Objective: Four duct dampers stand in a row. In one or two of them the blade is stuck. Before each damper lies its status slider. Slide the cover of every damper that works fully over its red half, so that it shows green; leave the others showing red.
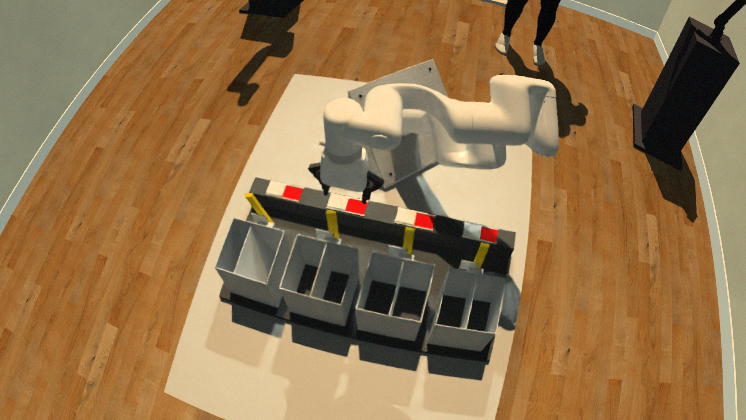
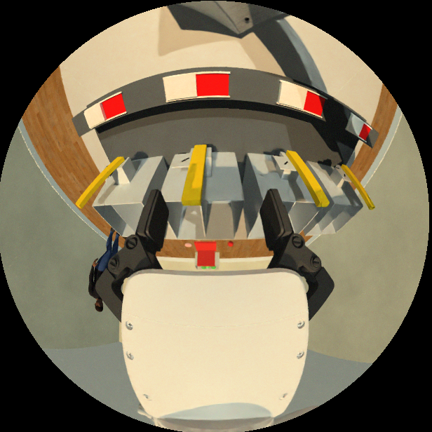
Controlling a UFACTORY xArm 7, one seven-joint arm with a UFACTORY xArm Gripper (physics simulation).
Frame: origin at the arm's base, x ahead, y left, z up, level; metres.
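Seen in the pictures: gripper, fingertip midpoint: (image 1: 346, 194).
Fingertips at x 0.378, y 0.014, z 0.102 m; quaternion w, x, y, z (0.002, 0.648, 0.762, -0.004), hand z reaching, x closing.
A point is followed by its place in that frame.
The far-left damper (image 1: 249, 292) {x 0.650, y -0.151, z -0.081 m}, second damper (image 1: 318, 307) {x 0.616, y 0.045, z -0.035 m}, third damper (image 1: 388, 326) {x 0.587, y 0.214, z -0.053 m} and far-right damper (image 1: 462, 338) {x 0.555, y 0.398, z -0.046 m} are grey open boxes, each with a thin upright panel inside and a yellow handle. The far-left box looks pale inside; the others show dark bottoms. The far-left slider cover (image 1: 275, 188) {x 0.339, y -0.235, z -0.067 m} (image 2: 93, 117), second cover (image 1: 337, 201) {x 0.307, y -0.052, z -0.067 m} (image 2: 180, 87), third cover (image 1: 405, 215) {x 0.274, y 0.129, z -0.067 m} (image 2: 292, 94) and far-right cover (image 1: 471, 230) {x 0.245, y 0.311, z -0.067 m} (image 2: 354, 123) are at the left, with red showing on the right. My gripper (image 1: 345, 197) {x 0.378, y 0.014, z 0.102 m} (image 2: 213, 198) is open and empty by the second slider; its exact height is unclear.
The dark slider rail (image 1: 315, 197) {x 0.315, y -0.117, z -0.075 m} (image 2: 254, 86) runs between the arm's base plate (image 1: 404, 156) {x 0.071, y 0.047, z -0.094 m} and the dampers. The yellow handles, such as the second one (image 1: 332, 224) {x 0.423, y -0.004, z 0.026 m} (image 2: 195, 175), stand up between rail and boxes. A shadow crosses the rail's right part.
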